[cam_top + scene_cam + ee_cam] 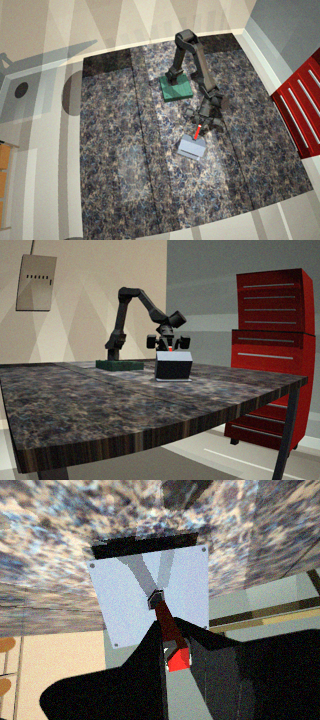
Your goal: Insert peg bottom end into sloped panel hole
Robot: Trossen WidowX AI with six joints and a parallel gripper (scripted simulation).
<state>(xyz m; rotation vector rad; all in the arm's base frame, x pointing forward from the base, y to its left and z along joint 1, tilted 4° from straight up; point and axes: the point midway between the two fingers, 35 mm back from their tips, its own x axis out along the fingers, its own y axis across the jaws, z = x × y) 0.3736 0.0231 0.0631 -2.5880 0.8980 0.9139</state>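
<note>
My gripper tip is now 10 mm to the right of the red peg, 10 mm below it and 10 mm past it. The rest, counted from my gripper tip: sloped panel: 50 mm below, 50 mm ahead, 40 mm to the right.
</note>
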